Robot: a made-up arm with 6 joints.
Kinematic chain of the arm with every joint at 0, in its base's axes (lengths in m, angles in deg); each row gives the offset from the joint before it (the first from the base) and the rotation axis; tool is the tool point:
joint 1: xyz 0 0 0.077 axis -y
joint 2: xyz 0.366 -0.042 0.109 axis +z
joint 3: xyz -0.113 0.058 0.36 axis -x
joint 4: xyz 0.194 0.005 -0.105 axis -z
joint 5: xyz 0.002 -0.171 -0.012 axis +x
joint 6: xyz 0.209 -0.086 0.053 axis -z
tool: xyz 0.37 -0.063 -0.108
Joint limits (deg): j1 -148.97..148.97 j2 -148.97..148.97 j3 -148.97..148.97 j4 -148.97..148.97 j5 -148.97..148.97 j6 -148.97..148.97
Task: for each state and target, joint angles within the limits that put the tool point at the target. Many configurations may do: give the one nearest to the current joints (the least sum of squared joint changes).
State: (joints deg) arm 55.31 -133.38 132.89 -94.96 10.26 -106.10
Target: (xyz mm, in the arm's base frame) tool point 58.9 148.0 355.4
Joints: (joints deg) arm 37.36 -138.03 118.52 -92.69 10.22 -70.95
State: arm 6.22 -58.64 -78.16 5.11 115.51 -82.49
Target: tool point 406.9 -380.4 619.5
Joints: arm 21.19 -37.89 -78.69 -3.86 101.01 -88.87
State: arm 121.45 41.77 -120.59 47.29 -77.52 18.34
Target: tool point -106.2 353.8 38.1
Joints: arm 97.16 42.33 -148.97 76.54 -83.83 3.99
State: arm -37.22 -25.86 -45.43 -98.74 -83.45 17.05
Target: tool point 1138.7 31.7 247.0
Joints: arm -54.15 -26.80 -55.96 -105.59 -99.86 36.18
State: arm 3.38 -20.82 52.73 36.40 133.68 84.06
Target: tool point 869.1 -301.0 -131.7
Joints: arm -32.88 -1.74 54.82 35.13 141.11 58.22
